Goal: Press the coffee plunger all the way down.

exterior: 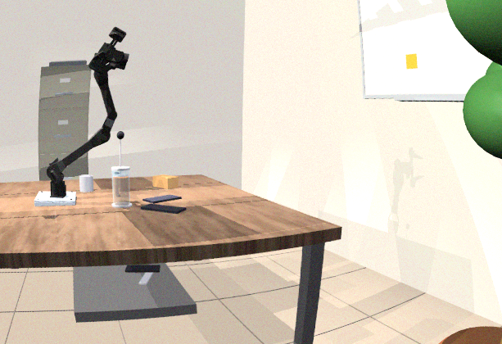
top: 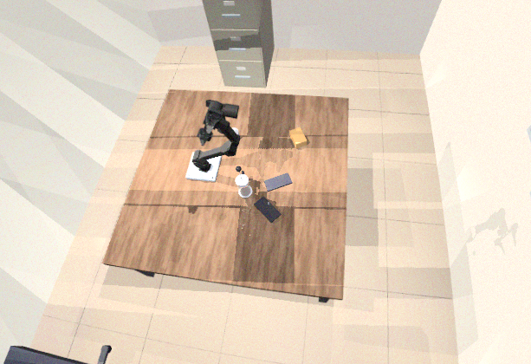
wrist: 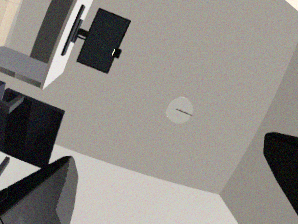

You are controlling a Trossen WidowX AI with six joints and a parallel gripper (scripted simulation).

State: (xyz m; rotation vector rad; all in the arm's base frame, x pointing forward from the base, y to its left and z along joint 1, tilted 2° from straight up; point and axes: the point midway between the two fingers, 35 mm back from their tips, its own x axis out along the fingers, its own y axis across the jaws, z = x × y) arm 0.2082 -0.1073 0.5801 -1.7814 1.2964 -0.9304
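Right now my gripper tip is 5 cm short of the glass coffee press, 10 cm to the right of it and 47 cm above it. Round my gripper tip: orange block 24 cm ahead, 52 cm to the left, 57 cm below.
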